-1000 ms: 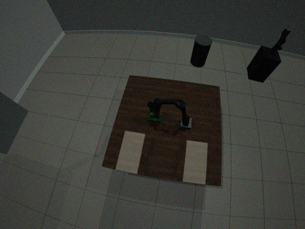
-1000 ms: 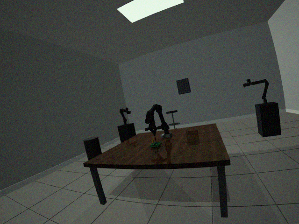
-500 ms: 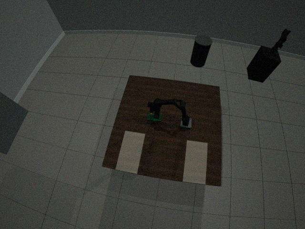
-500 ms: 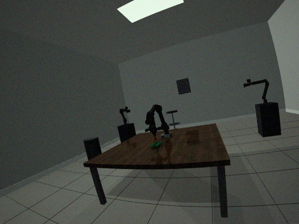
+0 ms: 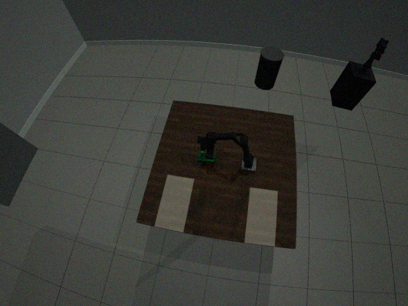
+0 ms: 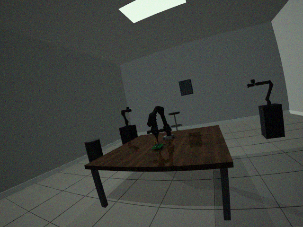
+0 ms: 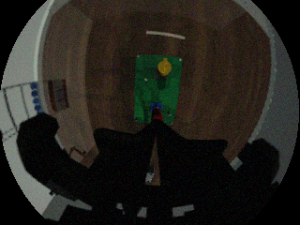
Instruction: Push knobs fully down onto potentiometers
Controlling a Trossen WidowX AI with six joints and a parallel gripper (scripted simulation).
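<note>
Right now the red knob is 2 cm below my gripper tip. The rest, counted from my gripper tip: yellow knob: 8 cm ahead, 1 cm to the left, 2 cm below.
</note>
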